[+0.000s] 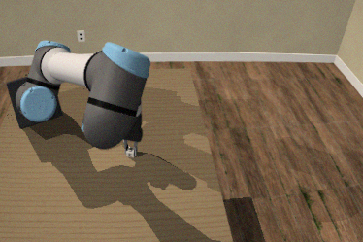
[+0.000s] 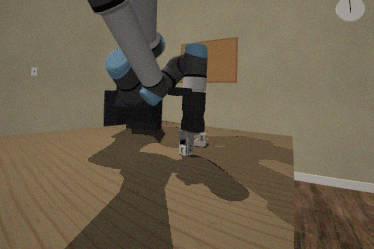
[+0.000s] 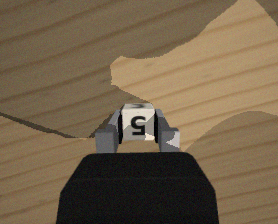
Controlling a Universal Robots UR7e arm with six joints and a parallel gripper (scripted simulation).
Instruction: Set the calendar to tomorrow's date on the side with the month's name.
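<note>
Now: hand 1 cm above the white digit cube. The rest, counted from my hand: white tray (15 cm to the left, 2 cm below).
</note>
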